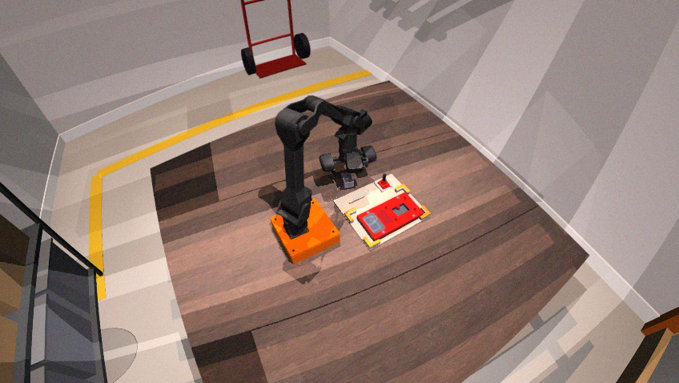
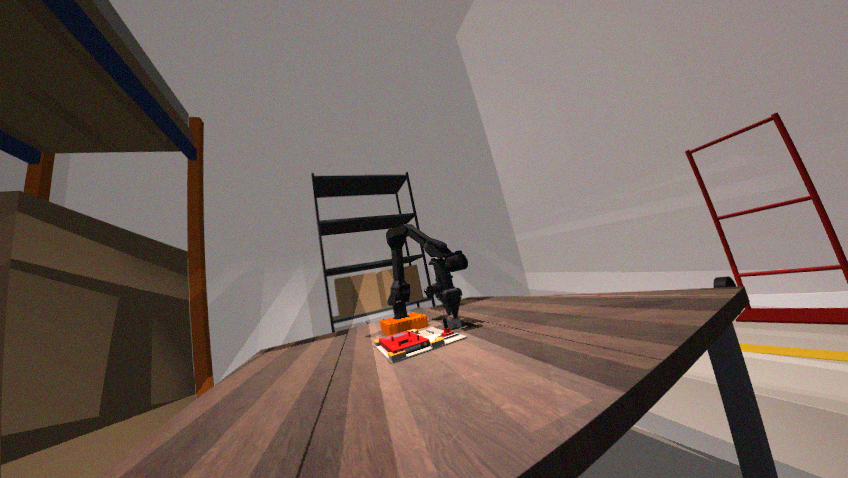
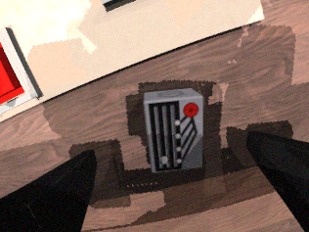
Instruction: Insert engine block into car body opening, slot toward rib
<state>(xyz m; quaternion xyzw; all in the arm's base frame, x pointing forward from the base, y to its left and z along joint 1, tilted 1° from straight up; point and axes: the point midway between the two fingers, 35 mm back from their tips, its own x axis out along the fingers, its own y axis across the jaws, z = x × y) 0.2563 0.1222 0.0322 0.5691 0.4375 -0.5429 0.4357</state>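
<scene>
The engine block lies 3 cm below my gripper tip.
</scene>
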